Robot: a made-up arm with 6 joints. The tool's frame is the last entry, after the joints.
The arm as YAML. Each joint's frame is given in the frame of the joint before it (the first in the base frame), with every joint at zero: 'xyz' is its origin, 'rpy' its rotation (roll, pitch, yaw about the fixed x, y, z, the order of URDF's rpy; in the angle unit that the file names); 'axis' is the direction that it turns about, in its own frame. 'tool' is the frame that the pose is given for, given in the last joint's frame.
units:
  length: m
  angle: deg
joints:
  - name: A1
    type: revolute
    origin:
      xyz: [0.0, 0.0, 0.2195]
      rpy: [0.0, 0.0, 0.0]
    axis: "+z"
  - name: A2
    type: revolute
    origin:
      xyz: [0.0, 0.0, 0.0]
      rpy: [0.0, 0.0, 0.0]
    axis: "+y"
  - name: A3
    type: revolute
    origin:
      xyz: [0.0, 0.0, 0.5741]
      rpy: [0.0, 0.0, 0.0]
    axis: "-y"
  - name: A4
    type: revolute
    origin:
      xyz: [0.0, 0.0, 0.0]
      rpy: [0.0, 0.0, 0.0]
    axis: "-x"
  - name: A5
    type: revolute
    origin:
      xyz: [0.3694, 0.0, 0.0]
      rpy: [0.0, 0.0, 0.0]
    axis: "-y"
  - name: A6
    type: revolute
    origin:
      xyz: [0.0, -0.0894, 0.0]
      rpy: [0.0, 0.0, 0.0]
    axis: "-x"
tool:
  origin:
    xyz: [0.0, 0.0, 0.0]
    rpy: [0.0, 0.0, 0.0]
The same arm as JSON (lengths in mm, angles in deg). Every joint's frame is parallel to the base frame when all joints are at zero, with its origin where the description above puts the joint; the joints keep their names.
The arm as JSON. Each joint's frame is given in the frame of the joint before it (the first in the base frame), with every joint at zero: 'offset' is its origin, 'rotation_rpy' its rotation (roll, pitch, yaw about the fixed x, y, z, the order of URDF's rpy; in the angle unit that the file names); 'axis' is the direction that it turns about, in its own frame. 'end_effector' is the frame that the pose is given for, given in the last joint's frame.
{"length_unit": "mm", "angle_unit": "deg", "chain": [
  {"id": "A1", "offset": [0.0, 0.0, 219.5], "rotation_rpy": [0.0, 0.0, 0.0], "axis": [0.0, 0.0, 1.0]},
  {"id": "A2", "offset": [0.0, 0.0, 0.0], "rotation_rpy": [0.0, 0.0, 0.0], "axis": [0.0, 1.0, 0.0]},
  {"id": "A3", "offset": [0.0, 0.0, 574.1], "rotation_rpy": [0.0, 0.0, 0.0], "axis": [0.0, -1.0, 0.0]},
  {"id": "A4", "offset": [0.0, 0.0, 0.0], "rotation_rpy": [0.0, 0.0, 0.0], "axis": [-1.0, 0.0, 0.0]},
  {"id": "A5", "offset": [369.4, 0.0, 0.0], "rotation_rpy": [0.0, 0.0, 0.0], "axis": [0.0, -1.0, 0.0]},
  {"id": "A6", "offset": [0.0, -89.4, 0.0], "rotation_rpy": [0.0, 0.0, 0.0], "axis": [-1.0, 0.0, 0.0]}
], "end_effector": {"offset": [0.0, 0.0, 0.0], "rotation_rpy": [0.0, 0.0, 0.0]}}

